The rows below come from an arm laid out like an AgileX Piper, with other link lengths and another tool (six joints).
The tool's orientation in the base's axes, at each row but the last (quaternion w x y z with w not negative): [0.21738 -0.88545 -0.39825 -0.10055]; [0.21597 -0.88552 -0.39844 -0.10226]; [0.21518 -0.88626 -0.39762 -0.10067]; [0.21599 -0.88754 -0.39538 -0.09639]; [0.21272 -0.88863 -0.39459 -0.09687]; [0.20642 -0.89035 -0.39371 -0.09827]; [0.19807 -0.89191 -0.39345 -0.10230]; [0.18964 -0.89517 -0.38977 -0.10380]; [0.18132 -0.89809 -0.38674 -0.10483]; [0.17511 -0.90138 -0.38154 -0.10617]
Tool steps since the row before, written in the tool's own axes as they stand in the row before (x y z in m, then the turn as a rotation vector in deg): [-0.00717 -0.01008 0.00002 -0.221 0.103 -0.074]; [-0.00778 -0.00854 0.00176 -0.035 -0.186 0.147]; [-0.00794 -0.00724 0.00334 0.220 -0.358 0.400]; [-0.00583 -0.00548 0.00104 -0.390 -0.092 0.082]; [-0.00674 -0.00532 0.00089 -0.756 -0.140 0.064]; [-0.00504 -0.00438 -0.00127 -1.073 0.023 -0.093]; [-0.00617 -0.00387 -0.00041 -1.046 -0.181 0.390]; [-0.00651 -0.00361 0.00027 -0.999 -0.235 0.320]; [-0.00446 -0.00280 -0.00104 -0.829 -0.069 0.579]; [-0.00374 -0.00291 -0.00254 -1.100 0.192 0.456]
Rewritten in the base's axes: [-0.01230 0.00120 0.00054 -0.070 -0.241 -0.044]; [-0.01153 0.00070 -0.00174 -0.161 0.155 -0.087]; [-0.01066 0.00057 -0.00356 -0.119 0.542 -0.170]; [-0.00797 -0.00012 -0.00123 -0.329 -0.165 -0.178]; [-0.00846 -0.00086 -0.00148 -0.610 -0.386 -0.272]; [-0.00664 -0.00125 0.00071 -0.704 -0.764 -0.286]; [-0.00701 -0.00189 -0.00066 -0.824 -0.412 -0.656]; [-0.00704 -0.00192 -0.00148 -0.835 -0.377 -0.563]; [-0.00513 -0.00157 0.00017 -0.586 -0.265 -0.784]; [-0.00482 -0.00156 0.00179 -0.589 -0.659 -0.820]
